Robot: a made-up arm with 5 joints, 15 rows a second.
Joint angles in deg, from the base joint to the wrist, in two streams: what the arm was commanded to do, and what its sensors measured. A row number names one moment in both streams.
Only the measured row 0 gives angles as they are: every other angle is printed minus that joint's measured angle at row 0.
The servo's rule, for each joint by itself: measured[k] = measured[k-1] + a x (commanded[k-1-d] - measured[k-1]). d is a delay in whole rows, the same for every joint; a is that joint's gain. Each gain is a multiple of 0.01, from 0.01 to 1. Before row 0 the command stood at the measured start. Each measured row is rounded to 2 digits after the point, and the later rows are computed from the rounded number. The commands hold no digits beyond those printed.
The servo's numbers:
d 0
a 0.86 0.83 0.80 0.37 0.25
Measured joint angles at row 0:
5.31, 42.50, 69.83, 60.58, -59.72
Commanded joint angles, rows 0 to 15:
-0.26, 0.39, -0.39, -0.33, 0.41
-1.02, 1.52, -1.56, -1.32, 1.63
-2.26, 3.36, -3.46, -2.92, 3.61
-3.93, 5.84, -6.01, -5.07, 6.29
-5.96, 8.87, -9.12, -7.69, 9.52
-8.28, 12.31, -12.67, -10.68, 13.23
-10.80, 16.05, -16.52, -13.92, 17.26
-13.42, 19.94, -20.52, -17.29, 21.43
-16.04, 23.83, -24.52, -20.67, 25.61
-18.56, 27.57, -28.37, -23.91, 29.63
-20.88, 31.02, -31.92, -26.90, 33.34
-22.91, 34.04, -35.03, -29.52, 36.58
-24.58, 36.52, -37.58, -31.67, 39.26
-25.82, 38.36, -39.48, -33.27, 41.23
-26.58, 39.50, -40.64, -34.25, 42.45
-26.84, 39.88, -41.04, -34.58, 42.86
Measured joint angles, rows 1 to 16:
-0.22, 0.32, -0.31, -0.12, 0.10
-0.91, 1.32, -1.31, -0.56, 0.48
-2.07, 3.01, -3.03, -1.43, 1.26
-3.67, 5.36, -5.41, -2.78, 2.52
-5.64, 8.27, -8.38, -4.60, 4.27
-7.91, 11.62, -11.81, -6.85, 6.51
-10.40, 15.30, -15.58, -9.47, 9.20
-13.00, 19.15, -19.53, -12.36, 12.26
-15.61, 23.03, -23.52, -15.43, 15.60
-18.15, 26.80, -27.40, -18.57, 19.11
-20.50, 30.30, -31.02, -21.65, 22.67
-22.57, 33.40, -34.23, -24.56, 26.15
-24.30, 35.99, -36.91, -27.19, 29.43
-25.61, 37.96, -38.97, -29.44, 32.38
-26.44, 39.24, -40.31, -31.22, 34.90
-26.78, 39.77, -40.89, -32.46, 36.89

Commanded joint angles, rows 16 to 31:
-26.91, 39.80, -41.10, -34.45, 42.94
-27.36, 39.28, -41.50, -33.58, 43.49
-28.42, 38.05, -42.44, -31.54, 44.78
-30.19, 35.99, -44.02, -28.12, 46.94
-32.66, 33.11, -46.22, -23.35, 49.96
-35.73, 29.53, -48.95, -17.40, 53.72
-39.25, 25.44, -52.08, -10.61, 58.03
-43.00, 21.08, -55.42, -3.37, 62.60
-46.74, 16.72, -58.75, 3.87, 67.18
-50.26, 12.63, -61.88, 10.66, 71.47
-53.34, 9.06, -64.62, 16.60, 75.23
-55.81, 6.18, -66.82, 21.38, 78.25
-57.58, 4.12, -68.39, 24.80, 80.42
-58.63, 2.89, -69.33, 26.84, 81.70
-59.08, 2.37, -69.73, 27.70, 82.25
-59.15, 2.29, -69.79, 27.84, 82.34
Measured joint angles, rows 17 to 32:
-26.89, 39.79, -41.06, -33.20, 38.40
-27.29, 39.37, -41.41, -33.34, 39.67
-28.26, 38.27, -42.23, -32.67, 40.95
-29.92, 36.38, -43.66, -30.99, 42.45
-32.28, 33.67, -45.71, -28.16, 44.33
-35.25, 30.23, -48.30, -24.18, 46.68
-38.69, 26.25, -51.32, -19.16, 49.52
-42.40, 21.96, -54.60, -13.32, 52.79
-46.13, 17.61, -57.92, -6.96, 56.39
-49.68, 13.48, -61.09, -0.44, 60.16
-52.83, 9.81, -63.91, 5.86, 63.93
-55.39, 6.80, -66.24, 11.60, 67.51
-57.27, 4.58, -67.96, 16.48, 70.74
-58.44, 3.18, -69.06, 20.31, 73.48
-58.99, 2.51, -69.60, 23.04, 75.67
-59.13, 2.33, -69.75, 24.82, 77.34

